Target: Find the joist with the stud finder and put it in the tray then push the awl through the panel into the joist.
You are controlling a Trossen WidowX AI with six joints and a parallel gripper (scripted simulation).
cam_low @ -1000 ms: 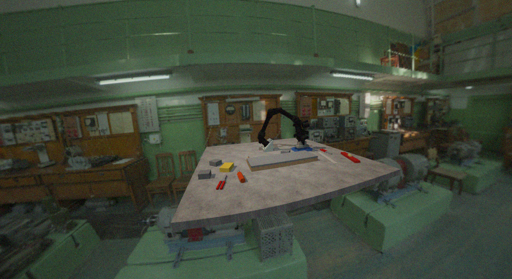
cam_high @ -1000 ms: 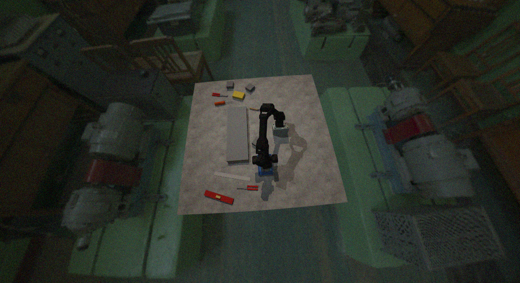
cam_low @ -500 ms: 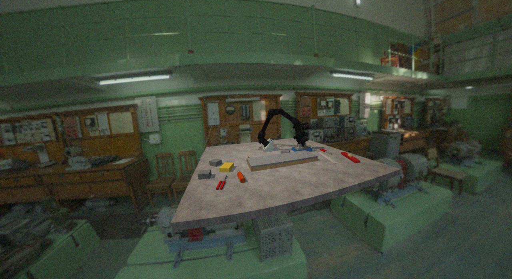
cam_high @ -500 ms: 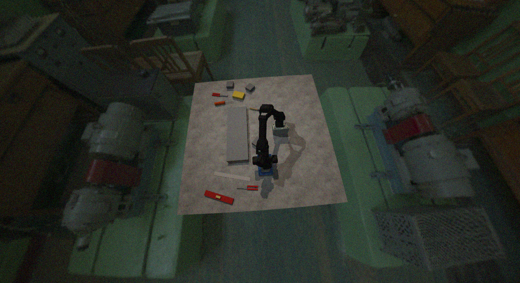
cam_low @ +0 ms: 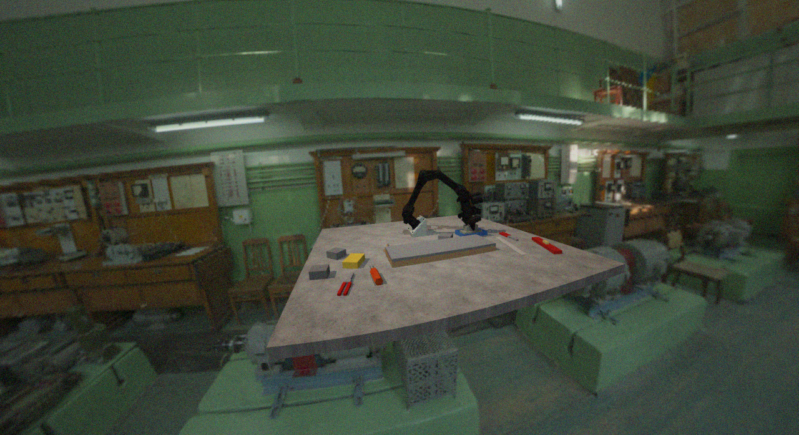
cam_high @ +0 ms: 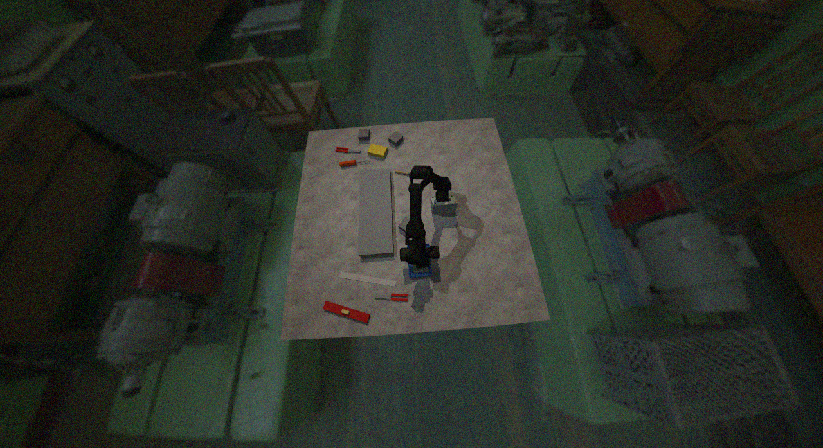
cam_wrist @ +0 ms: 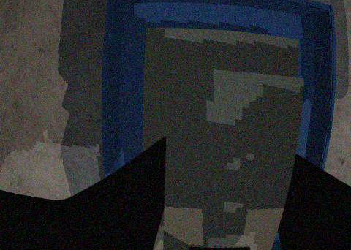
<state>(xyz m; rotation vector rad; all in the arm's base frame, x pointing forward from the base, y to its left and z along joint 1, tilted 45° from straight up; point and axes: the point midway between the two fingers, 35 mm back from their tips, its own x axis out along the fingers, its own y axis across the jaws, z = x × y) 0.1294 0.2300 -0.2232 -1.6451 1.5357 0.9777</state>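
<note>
Now: the blue tray 10 mm to the right of my gripper tip and 20 mm below it. Also, from my gripper tip: dark display: 40 mm to the right, 30 mm above; white ruler: 270 mm ahead, 80 mm to the left, 30 mm below; stud finder: 20 mm to the right, 20 mm above.
</note>
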